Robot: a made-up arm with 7 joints. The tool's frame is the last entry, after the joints. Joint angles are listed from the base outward.
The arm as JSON. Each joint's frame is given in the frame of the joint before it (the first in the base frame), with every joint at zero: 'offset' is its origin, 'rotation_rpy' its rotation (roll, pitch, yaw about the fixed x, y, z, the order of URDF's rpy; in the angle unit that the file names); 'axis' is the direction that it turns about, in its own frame. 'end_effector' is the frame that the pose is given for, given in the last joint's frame.
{
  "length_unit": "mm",
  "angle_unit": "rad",
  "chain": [
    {
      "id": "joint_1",
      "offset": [
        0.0,
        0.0,
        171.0
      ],
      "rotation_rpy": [
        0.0,
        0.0,
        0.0
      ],
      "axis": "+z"
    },
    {
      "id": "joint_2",
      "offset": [
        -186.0,
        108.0,
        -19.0
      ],
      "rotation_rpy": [
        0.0,
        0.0,
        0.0
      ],
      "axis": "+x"
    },
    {
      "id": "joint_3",
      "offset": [
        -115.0,
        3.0,
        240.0
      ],
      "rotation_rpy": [
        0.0,
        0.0,
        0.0
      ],
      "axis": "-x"
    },
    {
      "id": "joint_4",
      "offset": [
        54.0,
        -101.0,
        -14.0
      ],
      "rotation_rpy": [
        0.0,
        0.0,
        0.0
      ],
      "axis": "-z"
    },
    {
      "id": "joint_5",
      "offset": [
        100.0,
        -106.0,
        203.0
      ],
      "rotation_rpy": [
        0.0,
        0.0,
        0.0
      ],
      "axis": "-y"
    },
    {
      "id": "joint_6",
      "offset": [
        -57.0,
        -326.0,
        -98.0
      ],
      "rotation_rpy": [
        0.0,
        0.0,
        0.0
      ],
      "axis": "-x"
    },
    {
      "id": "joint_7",
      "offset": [
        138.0,
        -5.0,
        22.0
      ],
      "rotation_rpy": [
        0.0,
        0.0,
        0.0
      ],
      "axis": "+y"
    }
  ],
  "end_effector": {
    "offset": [
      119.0,
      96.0,
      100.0
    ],
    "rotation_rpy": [
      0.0,
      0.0,
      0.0
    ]
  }
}
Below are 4 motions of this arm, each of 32 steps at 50 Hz.
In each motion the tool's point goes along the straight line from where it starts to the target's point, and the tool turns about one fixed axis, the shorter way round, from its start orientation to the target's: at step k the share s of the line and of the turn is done. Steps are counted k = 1, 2, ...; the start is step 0. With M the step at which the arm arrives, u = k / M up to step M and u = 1 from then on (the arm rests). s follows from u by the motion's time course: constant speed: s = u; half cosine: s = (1 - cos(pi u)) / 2; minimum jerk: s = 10 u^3 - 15 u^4 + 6 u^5.
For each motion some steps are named. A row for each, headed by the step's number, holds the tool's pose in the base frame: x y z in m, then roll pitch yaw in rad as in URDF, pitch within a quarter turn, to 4 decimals.
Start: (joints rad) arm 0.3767 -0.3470 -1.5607 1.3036 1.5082 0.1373 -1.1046
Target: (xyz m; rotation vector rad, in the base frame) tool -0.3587 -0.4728 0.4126 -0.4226 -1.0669 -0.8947
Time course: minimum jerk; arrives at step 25
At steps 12, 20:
12: -0.4156 -0.3806 0.3245 0.3424 -1.2461 -1.3710
20: -0.3648 -0.4629 0.4031 0.2461 -1.1065 -1.1669

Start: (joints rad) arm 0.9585 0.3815 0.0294 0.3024 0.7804 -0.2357 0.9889
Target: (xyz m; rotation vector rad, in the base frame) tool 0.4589 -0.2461 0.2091 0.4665 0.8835 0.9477
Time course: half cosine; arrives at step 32
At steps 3, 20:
3: 0.4464 -0.3479 0.4536 0.5350 0.2213 0.9351
20: 0.4550 -0.2782 0.2862 0.7563 0.3939 1.1367

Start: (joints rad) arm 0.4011 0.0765 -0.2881 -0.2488 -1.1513 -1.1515 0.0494
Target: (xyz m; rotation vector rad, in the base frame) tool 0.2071 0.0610 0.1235 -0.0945 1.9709 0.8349
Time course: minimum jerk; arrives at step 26
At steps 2, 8, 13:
2: 0.2368 -0.3451 0.2149 1.8629 0.9448 1.3044
8: 0.2317 -0.2760 0.1993 1.9036 0.9564 1.5381
13: 0.2220 -0.1429 0.1694 1.9911 0.9618 1.9965

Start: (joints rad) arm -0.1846 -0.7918 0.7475 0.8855 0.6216 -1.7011 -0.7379
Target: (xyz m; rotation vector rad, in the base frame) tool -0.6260 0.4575 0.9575 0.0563 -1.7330 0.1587
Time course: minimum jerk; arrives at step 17
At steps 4, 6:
4: -0.5110 0.5741 0.9715 -1.4233 -1.2430 1.7273
6: -0.5301 0.5548 0.9692 -1.5341 -1.2851 1.8097

